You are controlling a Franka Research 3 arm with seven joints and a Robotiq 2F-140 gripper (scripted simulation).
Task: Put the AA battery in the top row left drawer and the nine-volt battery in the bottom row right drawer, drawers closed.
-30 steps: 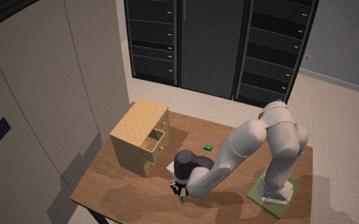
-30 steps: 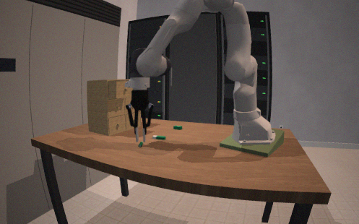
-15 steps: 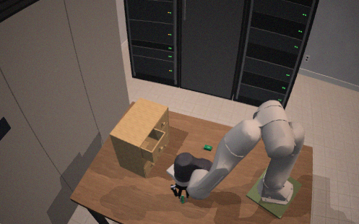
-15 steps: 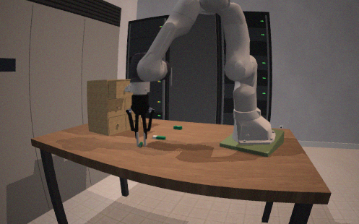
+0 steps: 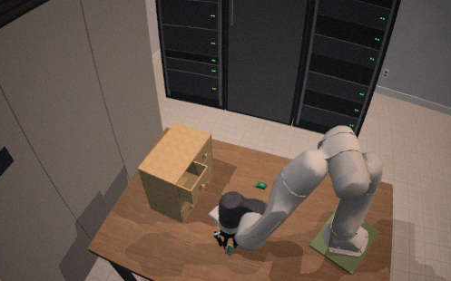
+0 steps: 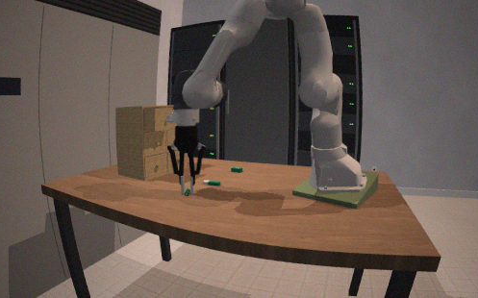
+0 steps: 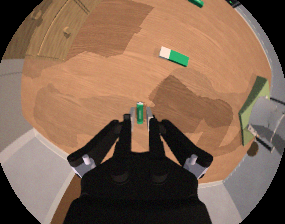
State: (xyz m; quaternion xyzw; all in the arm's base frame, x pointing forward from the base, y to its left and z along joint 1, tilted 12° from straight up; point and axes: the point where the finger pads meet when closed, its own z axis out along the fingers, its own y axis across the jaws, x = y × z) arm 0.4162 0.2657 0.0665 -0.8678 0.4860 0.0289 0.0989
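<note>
The white-and-green cylinder is 10 mm ahead of my hand, 150 mm to the right of it and 30 mm below it. Round my hand: nine-volt battery 50 mm ahead, 390 mm to the right, 20 mm below; AA battery 30 mm below.
</note>
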